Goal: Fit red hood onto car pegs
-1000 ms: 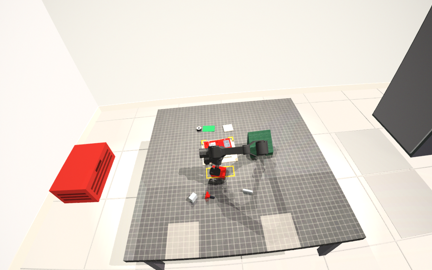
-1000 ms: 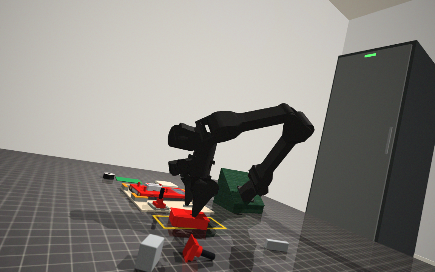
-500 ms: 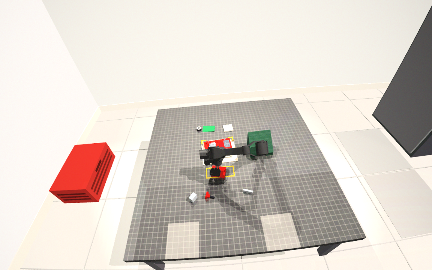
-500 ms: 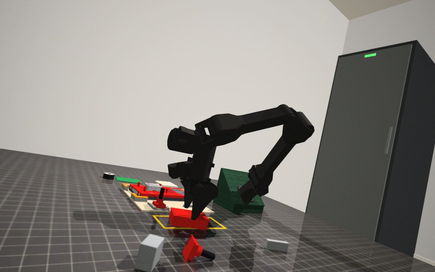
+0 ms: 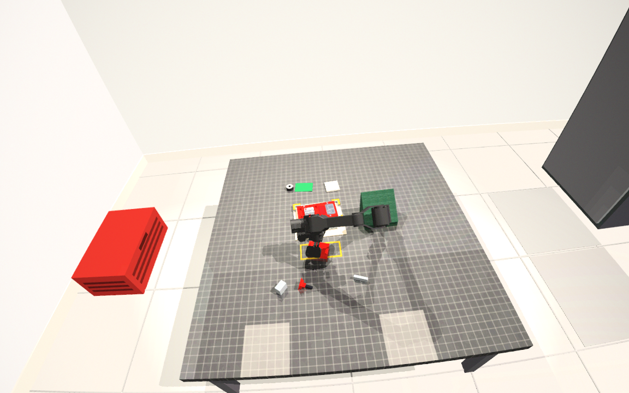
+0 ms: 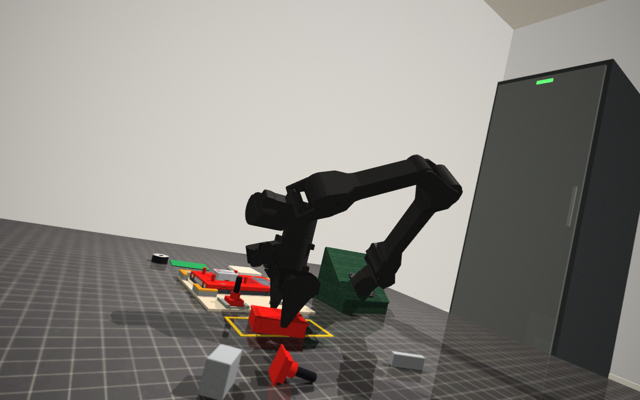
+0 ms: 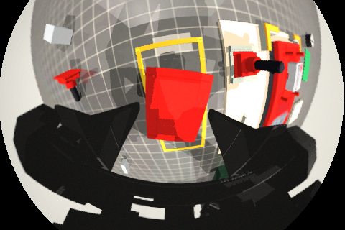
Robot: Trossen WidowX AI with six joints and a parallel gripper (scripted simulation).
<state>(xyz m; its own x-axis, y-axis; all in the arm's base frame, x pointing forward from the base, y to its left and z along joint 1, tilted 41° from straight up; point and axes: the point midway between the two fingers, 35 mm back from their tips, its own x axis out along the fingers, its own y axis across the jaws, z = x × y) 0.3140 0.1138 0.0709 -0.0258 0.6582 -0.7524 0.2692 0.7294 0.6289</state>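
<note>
The red hood is right at my gripper tip. Also, from my gripper tip: grey engine block: 22 cm to the right, 2 cm ahead, 1 cm above; then cream jig: 21 cm to the right, 1 cm below, 1 cm behind; then small grey bar: 17 cm to the left, 17 cm behind, 1 cm below.
</note>
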